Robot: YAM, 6 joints.
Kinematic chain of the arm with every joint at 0, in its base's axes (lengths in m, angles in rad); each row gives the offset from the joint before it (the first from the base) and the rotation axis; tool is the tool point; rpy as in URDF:
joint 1: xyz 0 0 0.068 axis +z
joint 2: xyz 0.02 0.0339 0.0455 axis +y
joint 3: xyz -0.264 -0.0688 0 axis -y
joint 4: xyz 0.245 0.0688 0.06 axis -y
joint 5: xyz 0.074 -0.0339 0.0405 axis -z
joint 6: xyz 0.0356 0 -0.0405 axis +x
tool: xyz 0 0 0 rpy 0 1.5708 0
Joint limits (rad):
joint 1: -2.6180..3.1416
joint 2: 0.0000..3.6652
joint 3: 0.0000..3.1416
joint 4: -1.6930..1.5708
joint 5: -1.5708..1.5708
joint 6: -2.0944..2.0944
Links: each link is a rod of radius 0.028 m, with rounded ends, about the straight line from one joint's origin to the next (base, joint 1, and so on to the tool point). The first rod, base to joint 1, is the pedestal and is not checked.
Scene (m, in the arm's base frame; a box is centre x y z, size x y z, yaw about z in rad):
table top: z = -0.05
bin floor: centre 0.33 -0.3 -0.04 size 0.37 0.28 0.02 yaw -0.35
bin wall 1: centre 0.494 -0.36 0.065 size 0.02 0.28 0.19 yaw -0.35
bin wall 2: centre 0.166 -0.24 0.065 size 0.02 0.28 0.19 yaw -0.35
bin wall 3: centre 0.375 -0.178 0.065 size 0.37 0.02 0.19 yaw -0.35
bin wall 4: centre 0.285 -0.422 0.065 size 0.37 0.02 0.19 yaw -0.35
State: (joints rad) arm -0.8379 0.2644 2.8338 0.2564 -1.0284 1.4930
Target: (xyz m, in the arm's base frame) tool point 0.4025 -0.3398 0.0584
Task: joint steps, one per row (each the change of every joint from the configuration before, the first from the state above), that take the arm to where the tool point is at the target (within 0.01 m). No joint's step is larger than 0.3 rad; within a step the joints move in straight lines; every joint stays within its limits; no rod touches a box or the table.
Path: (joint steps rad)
1: 0.0104 0.2881 -0.1319 -0.0289 0.0145 0.0000
2: 0.0104 0.2880 -0.1319 -0.0288 0.0144 0.0000
3: 0.0104 0.2881 -0.1319 -0.0289 0.0145 0.0000
4: 0.0104 0.2880 -0.1319 -0.0288 0.0145 0.0000
5: 0.0104 0.2881 -0.1319 -0.0289 0.0144 0.0000
6: 0.0105 0.2880 -0.1319 -0.0288 0.0145 0.0000
7: 0.0104 0.2881 -0.1320 -0.0289 0.0145 0.0000
8: 0.0104 0.2880 -0.1319 -0.0288 0.0144 0.0000

